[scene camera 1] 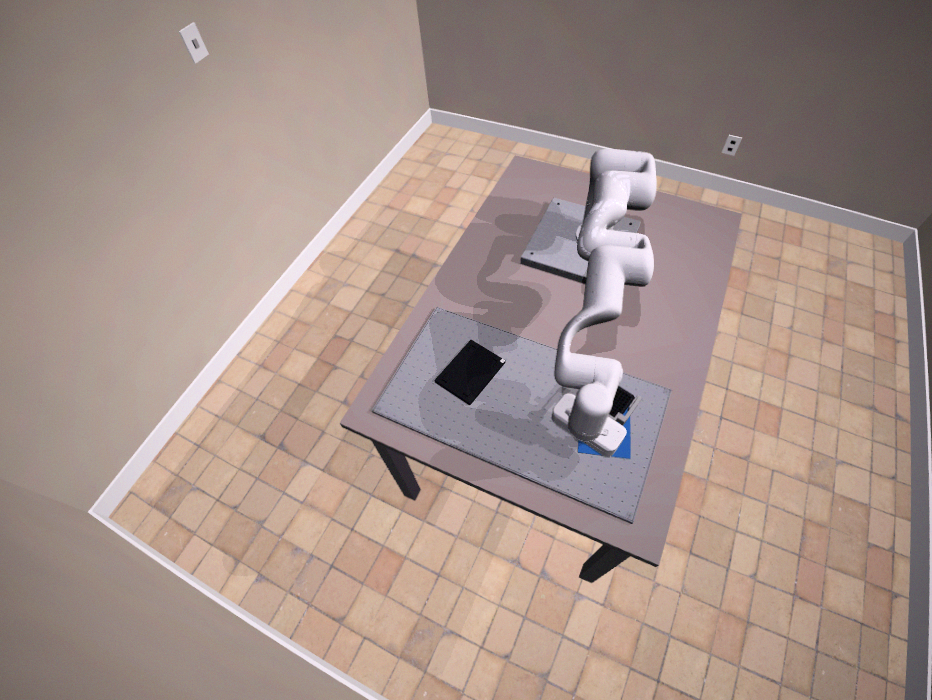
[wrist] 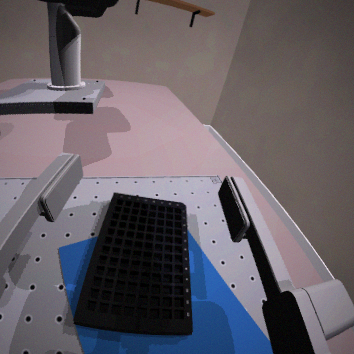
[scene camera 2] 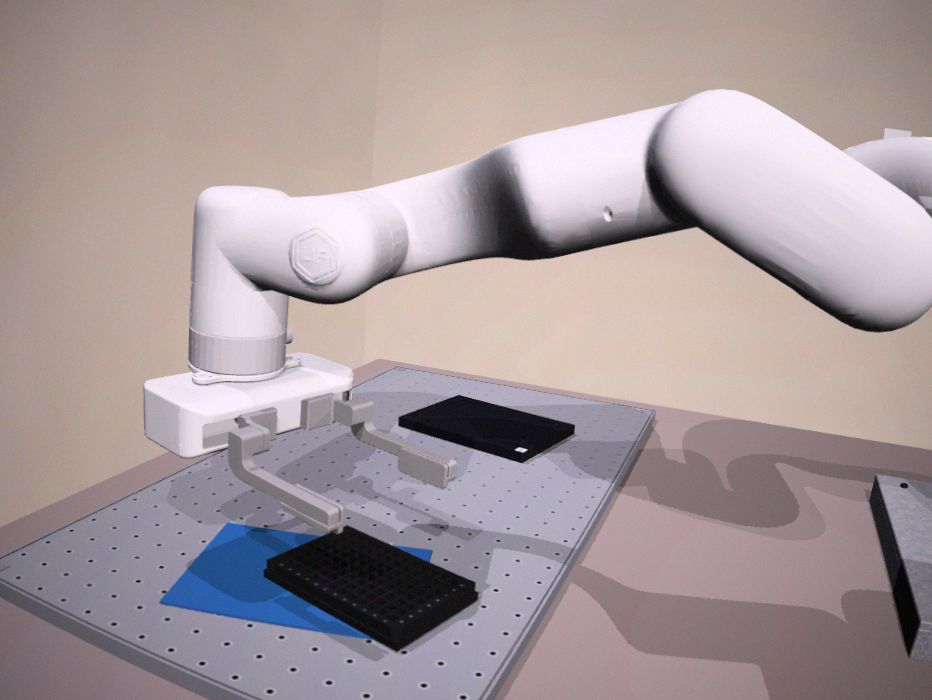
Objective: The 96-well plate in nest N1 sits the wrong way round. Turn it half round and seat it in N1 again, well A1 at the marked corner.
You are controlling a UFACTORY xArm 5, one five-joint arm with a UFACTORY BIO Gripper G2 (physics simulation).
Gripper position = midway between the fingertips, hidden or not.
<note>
In view: the gripper (scene camera 2: 398, 498), a black 96-well plate (scene camera 2: 394, 597), a flat blue rectangle (scene camera 2: 227, 578) and a black nest N1 (scene camera 2: 480, 426).
The black 96-well plate shows as well in the wrist view (wrist: 137, 281). The gripper is seen too in scene camera 1 (scene camera 1: 618, 385) and in the wrist view (wrist: 152, 174). The black nest N1 is seen too in scene camera 1 (scene camera 1: 470, 370).
</note>
